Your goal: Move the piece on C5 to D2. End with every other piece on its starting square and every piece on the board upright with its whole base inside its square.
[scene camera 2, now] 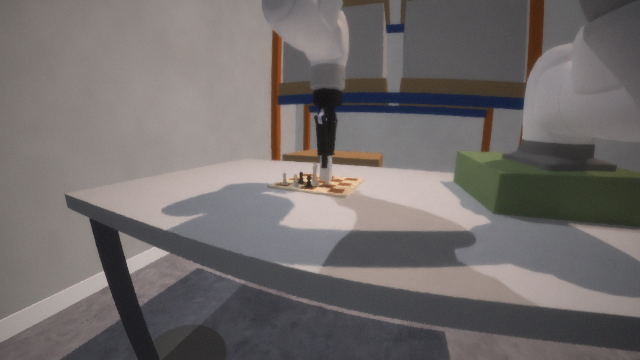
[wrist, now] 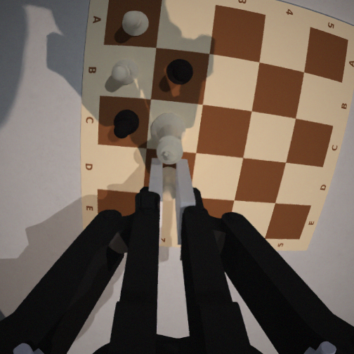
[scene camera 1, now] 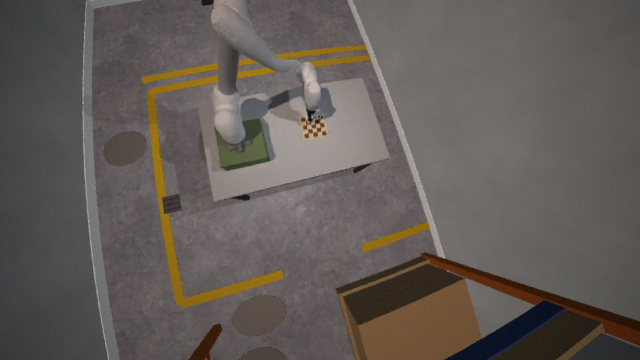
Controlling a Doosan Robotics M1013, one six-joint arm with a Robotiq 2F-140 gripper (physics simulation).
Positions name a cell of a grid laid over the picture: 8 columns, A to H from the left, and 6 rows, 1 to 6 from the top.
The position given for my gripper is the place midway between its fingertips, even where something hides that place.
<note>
I see my gripper (scene camera 2: E3), a chessboard (scene camera 2: E4) and a tall white piece (wrist: D3).
The chessboard shows as well in the wrist view (wrist: F2). My gripper is seen too in the wrist view (wrist: D3).
</note>
